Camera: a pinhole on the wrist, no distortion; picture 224 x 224 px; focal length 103.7 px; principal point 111.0 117.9 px. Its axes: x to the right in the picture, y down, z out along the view. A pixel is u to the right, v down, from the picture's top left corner.
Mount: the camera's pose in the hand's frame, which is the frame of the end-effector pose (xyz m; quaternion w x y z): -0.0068 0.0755 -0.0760 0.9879 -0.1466 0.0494 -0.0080
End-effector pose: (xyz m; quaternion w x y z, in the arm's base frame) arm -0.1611 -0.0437 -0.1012 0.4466 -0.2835 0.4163 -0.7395
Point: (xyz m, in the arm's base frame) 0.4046 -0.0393 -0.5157
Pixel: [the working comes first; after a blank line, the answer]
In the camera's frame: -0.3107 0.4085 0.4272

35.6 217.0
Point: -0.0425 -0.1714 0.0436
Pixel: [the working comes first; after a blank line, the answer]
In the camera's frame: 0.0518 -0.1968 0.2471

132.7 35.3
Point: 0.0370 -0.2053 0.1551
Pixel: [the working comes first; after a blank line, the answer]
In the camera's frame: 0.0417 -0.2867 0.3553

123.2 34.2
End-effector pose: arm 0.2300 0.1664 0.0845 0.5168 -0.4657 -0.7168 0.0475
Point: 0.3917 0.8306 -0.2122
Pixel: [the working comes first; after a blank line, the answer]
In the camera's frame: 0.2183 0.4321 0.5322

153.5 202.1
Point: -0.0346 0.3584 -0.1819
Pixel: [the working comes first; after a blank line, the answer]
In the camera's frame: -0.0793 -0.1268 0.4638

93.3 89.6
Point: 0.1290 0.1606 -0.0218
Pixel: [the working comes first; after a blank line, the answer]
In the camera's frame: -0.0846 -0.1380 0.1615

56.7 29.3
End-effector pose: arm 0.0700 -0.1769 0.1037 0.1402 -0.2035 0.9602 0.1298
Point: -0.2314 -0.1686 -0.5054
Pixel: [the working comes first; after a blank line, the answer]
In the camera's frame: 0.4090 -0.2213 0.5804

184.1 78.4
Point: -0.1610 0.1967 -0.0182
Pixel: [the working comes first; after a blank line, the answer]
In the camera's frame: 0.0817 0.2421 0.3482

135.3 190.0
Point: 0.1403 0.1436 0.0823
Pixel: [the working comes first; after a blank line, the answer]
In the camera's frame: -0.1860 0.1050 0.2332

28.3 164.6
